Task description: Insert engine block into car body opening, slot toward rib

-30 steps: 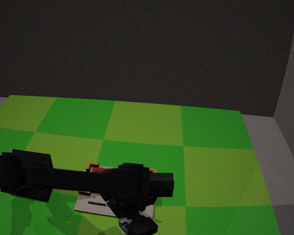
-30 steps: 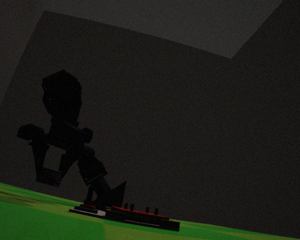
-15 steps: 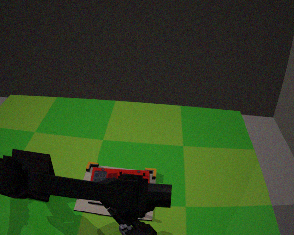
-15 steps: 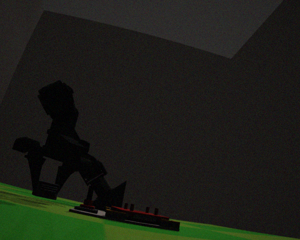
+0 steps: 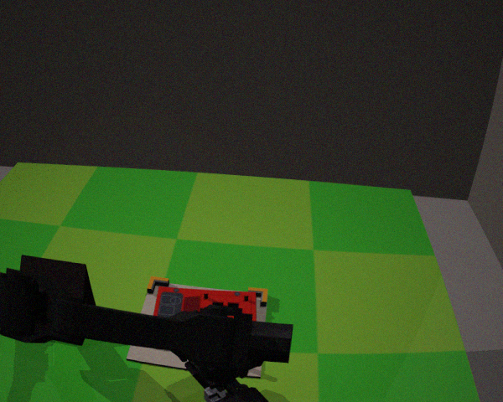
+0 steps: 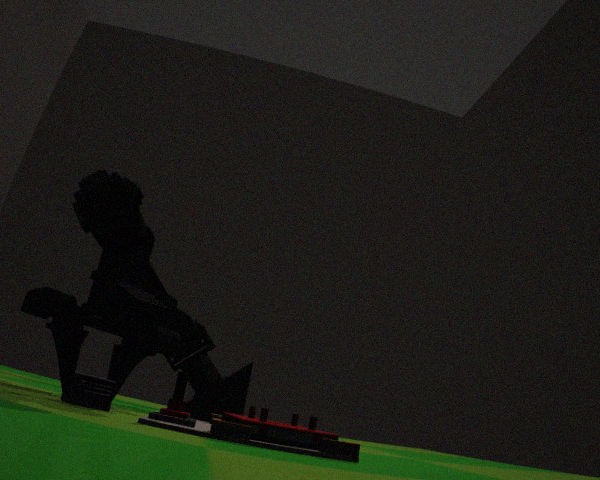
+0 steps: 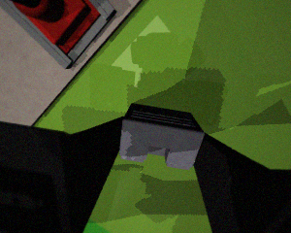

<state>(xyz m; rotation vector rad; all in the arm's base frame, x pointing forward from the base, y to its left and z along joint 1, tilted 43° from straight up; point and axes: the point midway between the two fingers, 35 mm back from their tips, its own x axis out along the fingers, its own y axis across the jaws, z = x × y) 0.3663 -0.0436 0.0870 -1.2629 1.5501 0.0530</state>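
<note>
The grey engine block lies 1 cm above my gripper tip. From my gripper tip the other things lie so: grey base plate: 8 cm behind, 19 cm to the left.
</note>
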